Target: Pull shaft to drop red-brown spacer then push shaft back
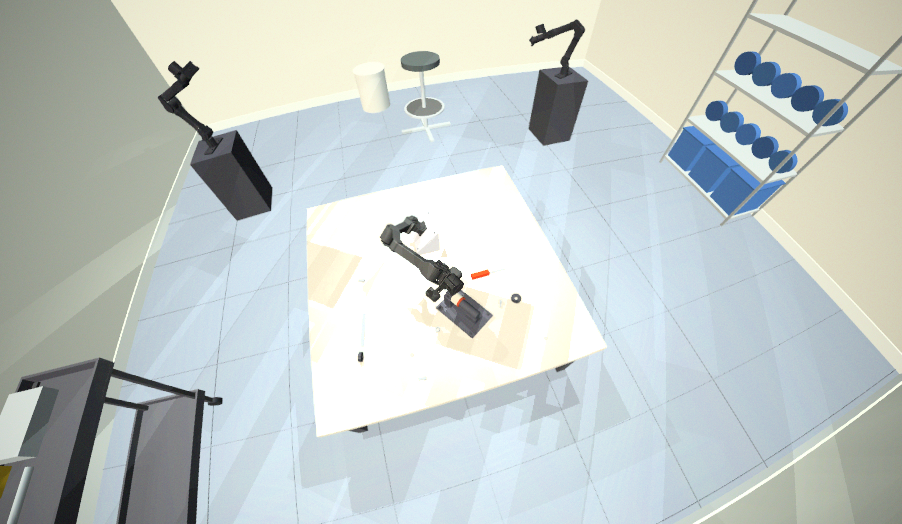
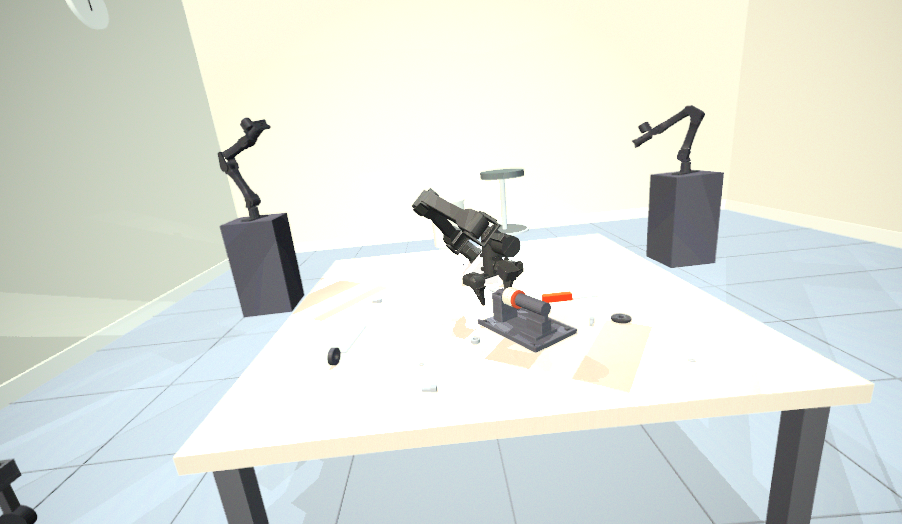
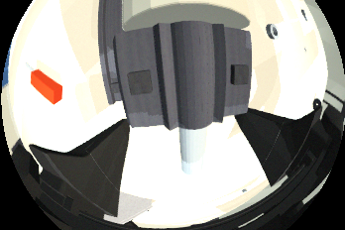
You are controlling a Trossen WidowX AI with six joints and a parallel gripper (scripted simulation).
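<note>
The pale shaft lies 40 mm ahead of my gripper tip, 30 mm above it and 20 mm to the left of it. Round my gripper tip: thin rod (410 mm to the right, 40 mm below, 40 mm ahead); cream spacer (80 mm ahead, 40 mm to the left, 30 mm above); red-brown spacer (90 mm ahead, 50 mm to the left, 30 mm above).
</note>
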